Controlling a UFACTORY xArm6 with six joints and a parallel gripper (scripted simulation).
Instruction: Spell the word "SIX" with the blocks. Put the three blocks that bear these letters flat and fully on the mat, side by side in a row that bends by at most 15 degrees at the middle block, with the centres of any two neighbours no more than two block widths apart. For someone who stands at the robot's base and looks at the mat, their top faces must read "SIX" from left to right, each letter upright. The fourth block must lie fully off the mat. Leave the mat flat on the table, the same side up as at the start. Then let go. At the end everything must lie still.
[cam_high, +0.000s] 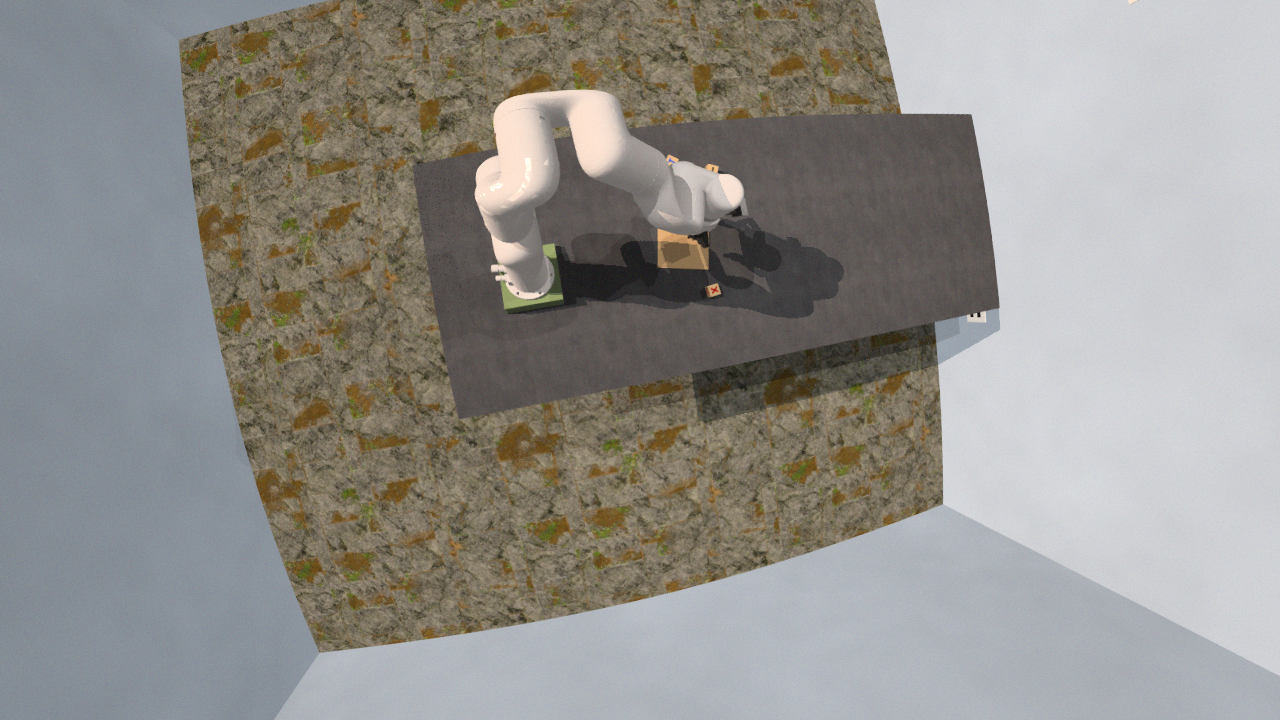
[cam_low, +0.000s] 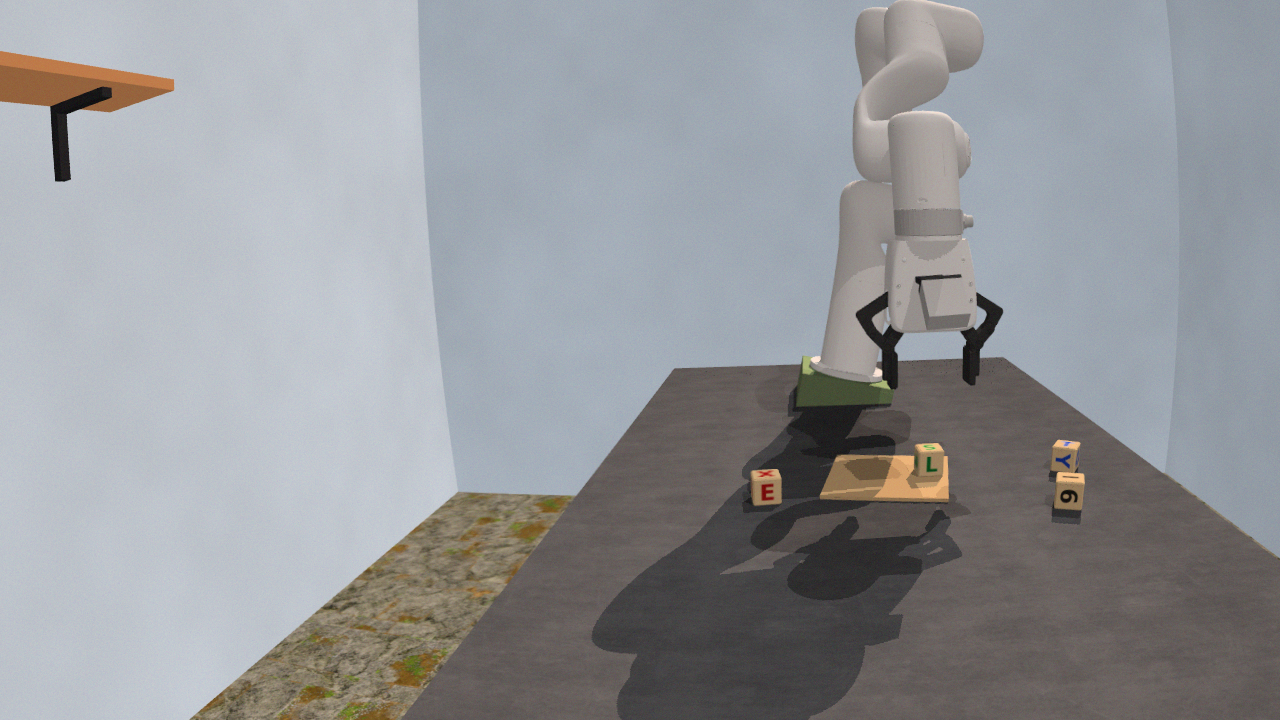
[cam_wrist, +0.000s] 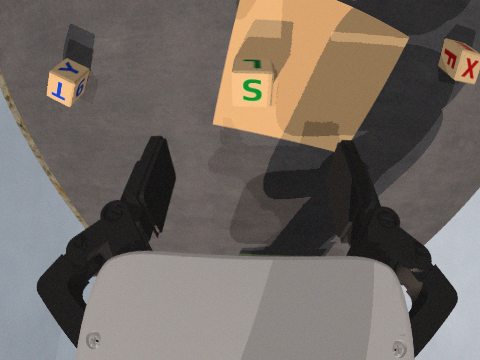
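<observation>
My hand is 15 cm to the right of the I block, 10 cm above it and 9 cm short of it. From my hand the other things lie so: tan mat: 11 cm below, 5 cm to the right, 1 cm ahead; then S block: 10 cm below; then blue-lettered block: 17 cm to the left, 10 cm below, 2 cm behind.
</observation>
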